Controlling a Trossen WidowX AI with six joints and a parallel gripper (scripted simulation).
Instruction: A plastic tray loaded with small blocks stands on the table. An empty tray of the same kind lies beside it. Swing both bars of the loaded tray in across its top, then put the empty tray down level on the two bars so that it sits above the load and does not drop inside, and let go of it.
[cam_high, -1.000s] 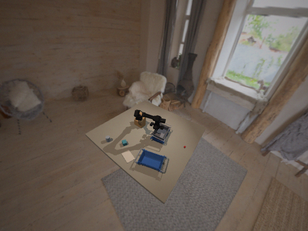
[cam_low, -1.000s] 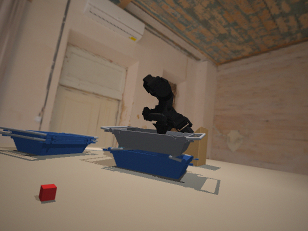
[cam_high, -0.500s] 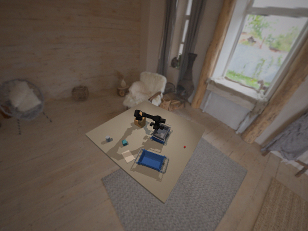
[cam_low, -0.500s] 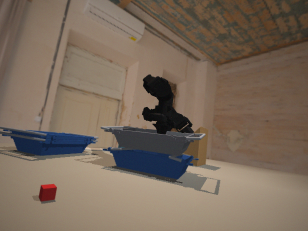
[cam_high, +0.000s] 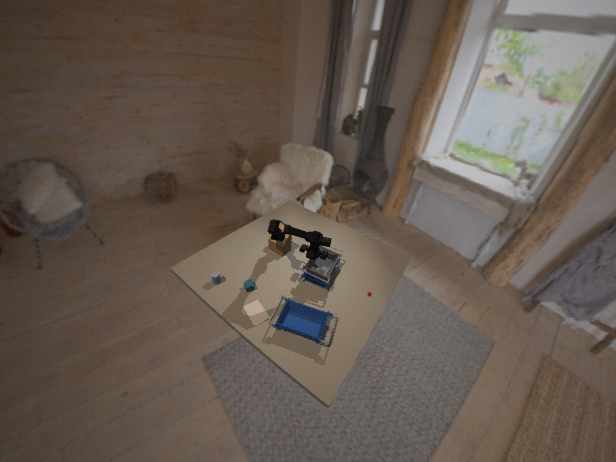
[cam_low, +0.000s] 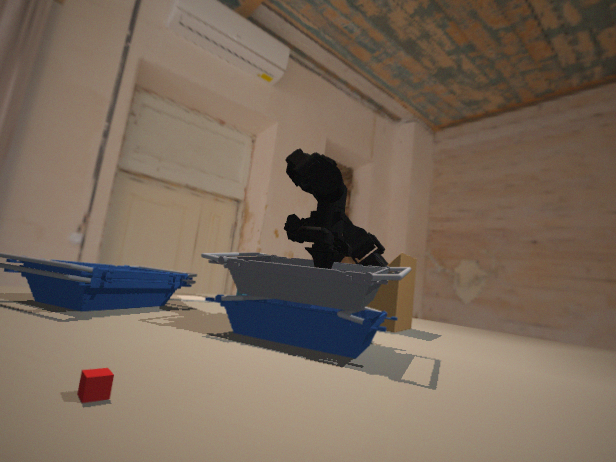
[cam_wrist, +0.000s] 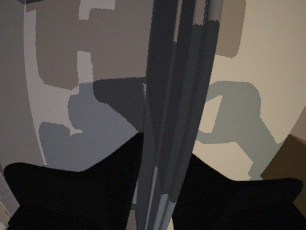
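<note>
Now: the grey tray 70 mm ahead of my gripper tip, 10 mm to the left of it and 30 mm above it. Also, from my gripper tip: cream card 110 mm behind, 480 mm to the right, 90 mm below; then red cube 420 mm ahead, 10 mm to the left, 80 mm below; then teal cube 260 mm behind, 360 mm to the right, 70 mm below.
</note>
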